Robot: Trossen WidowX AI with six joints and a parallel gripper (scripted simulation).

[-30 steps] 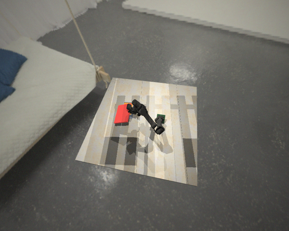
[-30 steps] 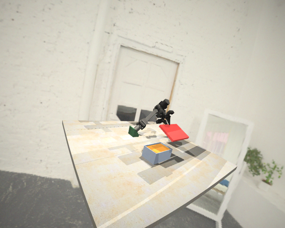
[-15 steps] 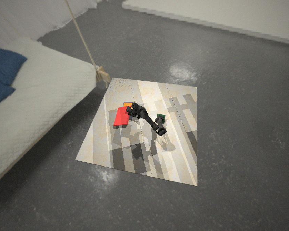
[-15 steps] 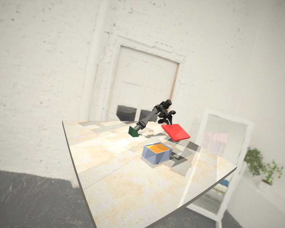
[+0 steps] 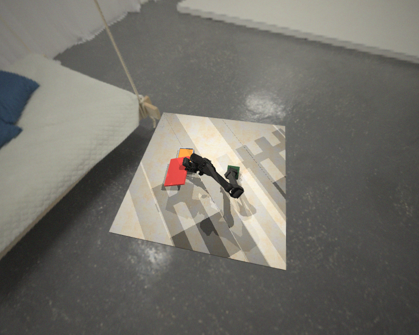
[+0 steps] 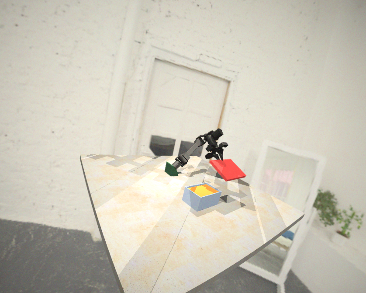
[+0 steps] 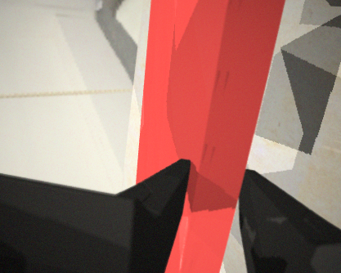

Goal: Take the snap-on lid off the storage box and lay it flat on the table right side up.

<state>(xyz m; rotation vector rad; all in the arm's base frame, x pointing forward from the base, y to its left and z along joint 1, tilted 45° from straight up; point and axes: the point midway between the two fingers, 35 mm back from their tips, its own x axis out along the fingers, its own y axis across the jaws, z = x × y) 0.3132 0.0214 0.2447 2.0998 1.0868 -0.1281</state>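
Right now the red lid is 7 cm ahead of my gripper tip, 3 cm below it and 2 cm to the left of it.
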